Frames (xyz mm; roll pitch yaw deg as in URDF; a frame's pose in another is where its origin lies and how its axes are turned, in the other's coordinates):
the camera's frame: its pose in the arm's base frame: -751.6 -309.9 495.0 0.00 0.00 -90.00
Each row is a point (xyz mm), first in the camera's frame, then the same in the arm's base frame.
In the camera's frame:
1: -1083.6 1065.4 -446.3
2: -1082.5 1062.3 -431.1
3: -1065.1 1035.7 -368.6
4: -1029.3 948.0 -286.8
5: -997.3 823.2 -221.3
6: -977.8 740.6 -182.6
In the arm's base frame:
1: 313.8 773.7 48.7
2: 310.7 772.6 63.9
3: 284.1 755.2 126.4
4: 196.4 719.4 208.2
5: 71.6 687.4 273.7
6: -11.0 667.9 312.4

